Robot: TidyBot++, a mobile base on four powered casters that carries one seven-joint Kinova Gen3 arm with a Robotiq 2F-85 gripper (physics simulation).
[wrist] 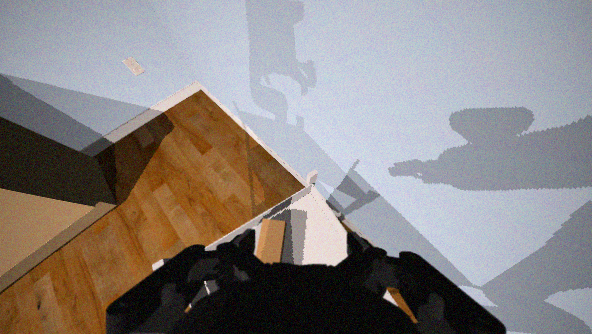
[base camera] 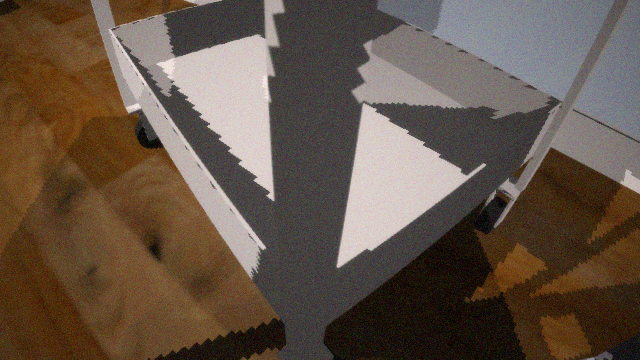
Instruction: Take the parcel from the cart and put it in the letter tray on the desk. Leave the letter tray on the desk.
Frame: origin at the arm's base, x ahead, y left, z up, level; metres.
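Where they show: gripper, fingertip midpoint: (wrist: 300, 240).
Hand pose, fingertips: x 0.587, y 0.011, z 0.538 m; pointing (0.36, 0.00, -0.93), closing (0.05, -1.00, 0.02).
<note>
After its pixels a point has its place.
The parcel (wrist: 271, 241) @(x 0.581, y 0.071, z 0.318 m), an orange-brown box, lies on the white top of the cart (wrist: 325, 235) @(x 0.605, y -0.053, z 0.266 m) in the wrist view, close to the raised rim. My gripper (wrist: 300, 240) @(x 0.587, y 0.011, z 0.538 m) is open, with a finger on each side of the picture's lower middle. The parcel shows between the fingers, nearer the left one, and its near end is hidden by the gripper's dark body. The height of the fingers over it is hard to tell. In the base view the cart's lower shelf (base camera: 405, 200) @(x 0.296, y -0.090, z -0.264 m) shows, crossed by shadows. The letter tray does not show in either view.
A tan surface (wrist: 40, 225) @(x 0.521, y 1.392, z -0.126 m) with a lighter edge, possibly the desk, stands at the left of the wrist view. A pale blue wall (wrist: 400, 60) @(x 0.855, y -0.129, z 0.546 m) is behind the cart. Cart posts (base camera: 575, 92) @(x 0.359, y -0.262, z -0.177 m) and dark casters (base camera: 149, 132) @(x 0.512, y 0.236, z -0.361 m) show in the base view, over wooden floor.
</note>
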